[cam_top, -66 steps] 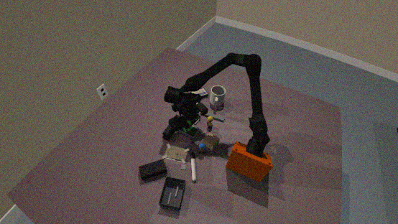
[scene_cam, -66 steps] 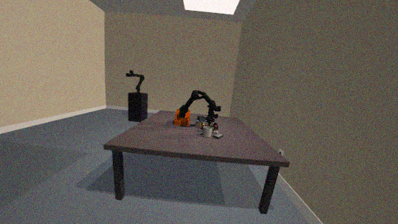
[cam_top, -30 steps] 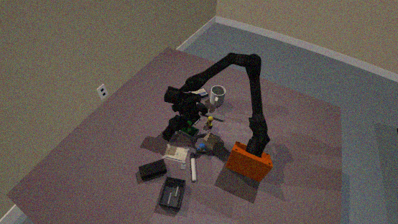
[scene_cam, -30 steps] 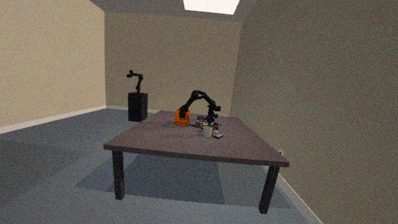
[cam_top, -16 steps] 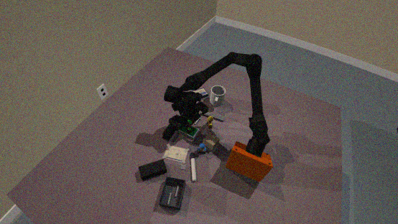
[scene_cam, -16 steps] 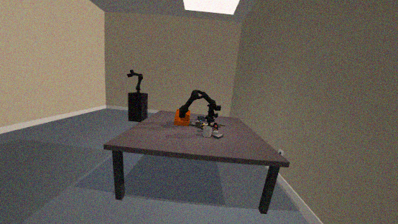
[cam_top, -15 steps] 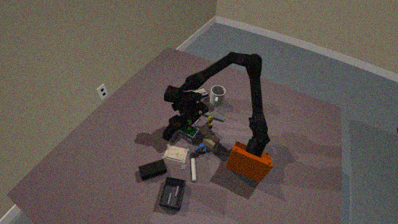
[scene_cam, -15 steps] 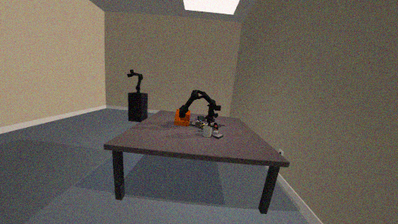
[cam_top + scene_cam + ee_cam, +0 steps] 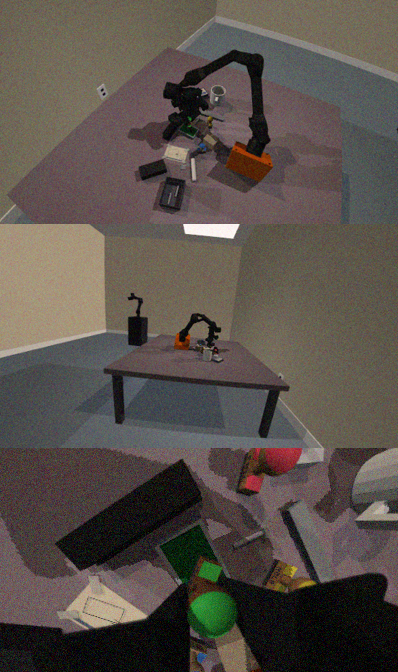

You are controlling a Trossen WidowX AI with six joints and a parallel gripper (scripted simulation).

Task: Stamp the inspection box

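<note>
The cream card is 14 cm to the left of my gripper tip, 7 cm below it and 1 cm behind it. The rest, counted from my gripper tip: green ink pad (6 cm below); then green stamp (right at my gripper tip); then bolt (8 cm to the right, 6 cm below, 1 cm behind).
</note>
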